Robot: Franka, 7 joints.
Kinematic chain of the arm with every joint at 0, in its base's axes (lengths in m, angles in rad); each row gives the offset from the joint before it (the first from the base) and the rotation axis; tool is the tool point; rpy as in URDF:
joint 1: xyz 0 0 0.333 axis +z
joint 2: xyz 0 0 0 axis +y
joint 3: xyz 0 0 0.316 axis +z
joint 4: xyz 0.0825 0 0 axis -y
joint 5: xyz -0.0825 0 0.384 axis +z
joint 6: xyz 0 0 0 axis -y
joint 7: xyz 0.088 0 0 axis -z
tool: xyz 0 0 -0.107 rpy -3.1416 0 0
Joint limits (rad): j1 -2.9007..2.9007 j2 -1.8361..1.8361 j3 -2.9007..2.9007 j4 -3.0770..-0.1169 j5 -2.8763..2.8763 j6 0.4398..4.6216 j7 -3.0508..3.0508
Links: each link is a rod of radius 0.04 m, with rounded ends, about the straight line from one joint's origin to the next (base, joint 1, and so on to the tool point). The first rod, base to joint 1, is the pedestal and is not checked.
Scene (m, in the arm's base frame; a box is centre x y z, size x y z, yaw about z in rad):
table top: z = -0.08
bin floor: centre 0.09 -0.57 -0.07 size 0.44 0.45 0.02 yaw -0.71
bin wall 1: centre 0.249 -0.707 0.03 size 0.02 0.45 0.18 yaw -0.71
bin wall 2: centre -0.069 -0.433 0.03 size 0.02 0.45 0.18 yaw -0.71
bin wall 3: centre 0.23 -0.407 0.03 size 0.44 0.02 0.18 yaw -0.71
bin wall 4: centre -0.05 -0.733 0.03 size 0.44 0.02 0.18 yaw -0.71
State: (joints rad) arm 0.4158 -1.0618 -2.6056 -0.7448 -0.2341 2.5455 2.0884
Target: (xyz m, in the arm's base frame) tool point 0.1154 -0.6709 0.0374
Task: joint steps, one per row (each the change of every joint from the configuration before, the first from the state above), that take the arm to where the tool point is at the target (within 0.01 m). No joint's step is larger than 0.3 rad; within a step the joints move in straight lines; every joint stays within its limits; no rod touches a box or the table.
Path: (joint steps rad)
1: 0.1105 0.0317 0.1345 -0.2271 0.0080 -0.0889 0.0000
2: 0.1106 0.0317 0.1344 -0.2272 0.0079 -0.0889 0.0000
3: 0.1105 0.0317 0.1345 -0.2271 0.0080 -0.0888 0.0000
4: 0.1105 0.0317 0.1344 -0.2271 0.0080 -0.0889 0.0000
5: 0.1012 -0.2026 -0.1297 0.1018 -0.0104 0.0808 0.0000
6: 0.1011 -0.2025 -0.1297 0.1018 -0.0105 0.0808 0.0000

